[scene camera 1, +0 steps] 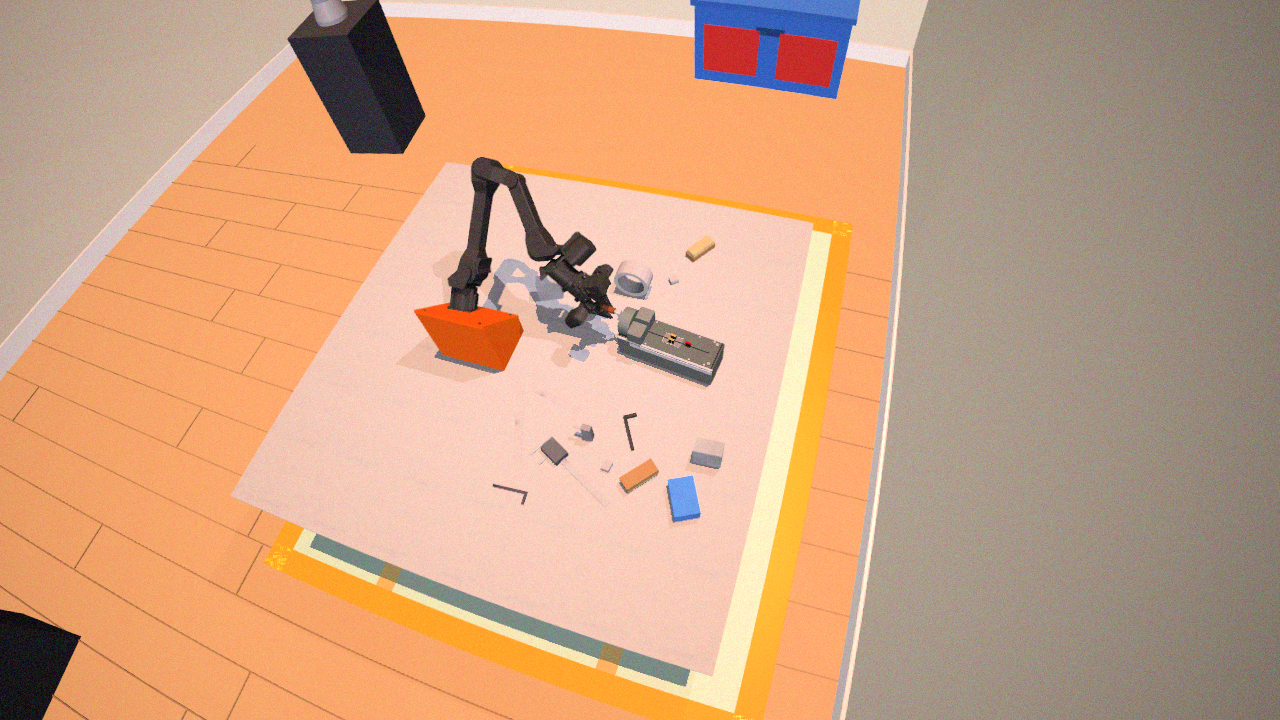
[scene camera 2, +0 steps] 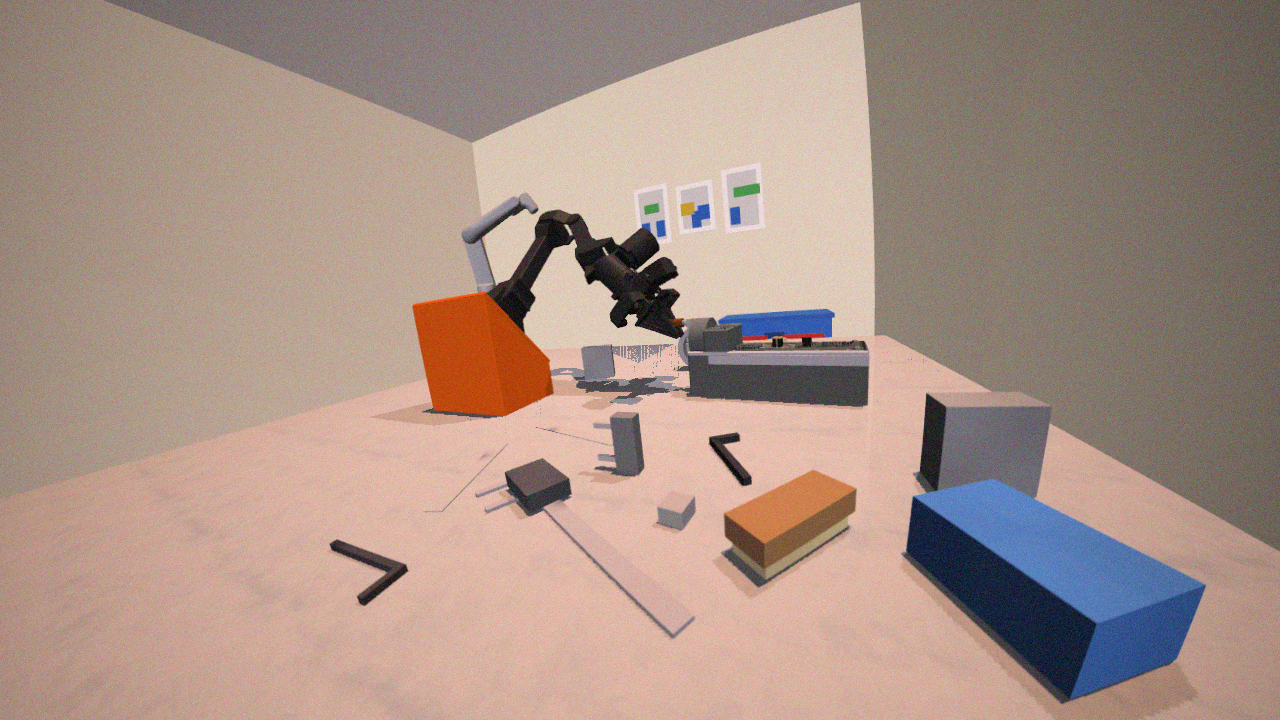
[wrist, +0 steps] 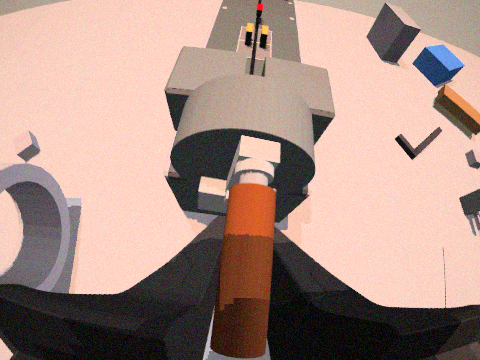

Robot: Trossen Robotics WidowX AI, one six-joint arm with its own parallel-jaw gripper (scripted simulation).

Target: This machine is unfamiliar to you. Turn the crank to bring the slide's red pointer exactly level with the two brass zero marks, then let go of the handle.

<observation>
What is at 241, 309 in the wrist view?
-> A crank handle.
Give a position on a blue block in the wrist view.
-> At 438, 64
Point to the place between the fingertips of my gripper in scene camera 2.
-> At 680, 336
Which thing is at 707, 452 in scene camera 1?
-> A grey cube.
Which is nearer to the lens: the blue block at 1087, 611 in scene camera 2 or the grey cube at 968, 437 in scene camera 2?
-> The blue block.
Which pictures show the blue block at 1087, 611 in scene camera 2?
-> Scene camera 1, scene camera 2 and the wrist view: all of them.
</observation>
